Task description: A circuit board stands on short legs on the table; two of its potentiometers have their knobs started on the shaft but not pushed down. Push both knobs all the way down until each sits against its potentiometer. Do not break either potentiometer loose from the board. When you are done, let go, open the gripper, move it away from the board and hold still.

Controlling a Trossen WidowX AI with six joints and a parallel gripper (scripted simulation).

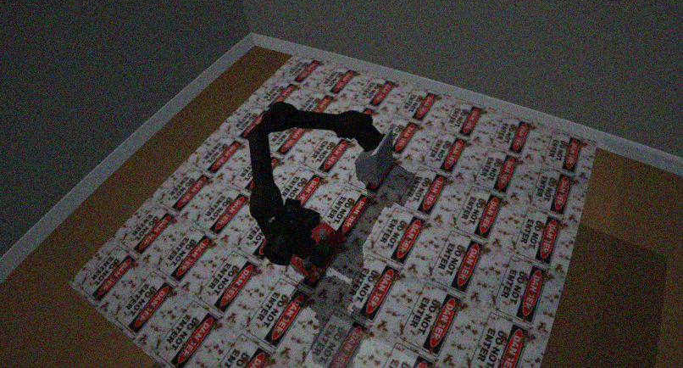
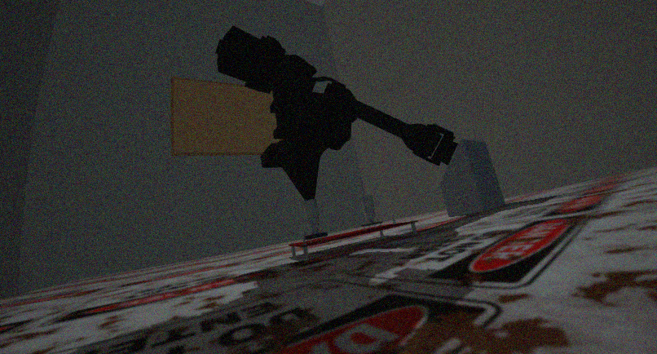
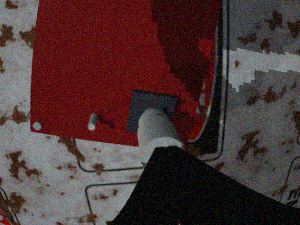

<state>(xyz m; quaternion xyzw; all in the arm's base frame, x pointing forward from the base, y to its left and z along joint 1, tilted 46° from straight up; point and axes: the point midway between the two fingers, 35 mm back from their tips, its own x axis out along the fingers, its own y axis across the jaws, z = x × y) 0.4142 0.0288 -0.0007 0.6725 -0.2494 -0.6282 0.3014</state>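
Now: gripper tip 10 mm above the knob.
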